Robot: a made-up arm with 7 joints.
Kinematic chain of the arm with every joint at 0, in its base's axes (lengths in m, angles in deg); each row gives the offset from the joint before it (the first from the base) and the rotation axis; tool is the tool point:
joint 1: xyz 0 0 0.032 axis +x
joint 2: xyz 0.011 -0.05 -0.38 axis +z
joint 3: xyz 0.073 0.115 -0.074 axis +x
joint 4: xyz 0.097 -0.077 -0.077 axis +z
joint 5: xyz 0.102 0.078 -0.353 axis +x
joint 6: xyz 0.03 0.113 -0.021 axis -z
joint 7: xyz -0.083 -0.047 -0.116 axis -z
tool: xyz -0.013 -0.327 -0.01
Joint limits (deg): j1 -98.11..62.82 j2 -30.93..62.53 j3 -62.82..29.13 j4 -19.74..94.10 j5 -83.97..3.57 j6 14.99..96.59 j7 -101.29..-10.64
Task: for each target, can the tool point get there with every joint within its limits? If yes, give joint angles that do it. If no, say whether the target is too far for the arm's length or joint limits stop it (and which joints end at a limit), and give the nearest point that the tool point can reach.
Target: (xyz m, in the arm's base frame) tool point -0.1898 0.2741 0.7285
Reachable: no: joint limits stop it (at a limit: joint 1, joint 2, joint 3, joint 5, joint 7) | nearest point -0.0867 -0.3158 0.6300 | short by 0.607 m
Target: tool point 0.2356 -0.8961 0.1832
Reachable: yes | joints -83.06 -1.65 -15.89 14.64 -28.16 69.55 -66.72
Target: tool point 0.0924 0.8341 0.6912
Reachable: no: joint limits stop it (at a limit: joint 1, joint 3, joint 5, joint 6) | nearest point 0.0626 0.9225 0.2268 | short by 0.474 m
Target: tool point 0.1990 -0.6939 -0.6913
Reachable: yes | joints -43.15 49.17 -4.38 75.58 -9.35 89.30 -54.47
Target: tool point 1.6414 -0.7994 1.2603
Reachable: no: too far | nearest point 0.6016 -0.6000 0.5534 | short by 1.273 m
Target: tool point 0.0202 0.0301 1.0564
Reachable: no: joint limits stop it (at a limit: joint 1, joint 3, joint 5, joint 6, joint 7) | nearest point 0.0170 -0.3705 0.7751 | short by 0.490 m
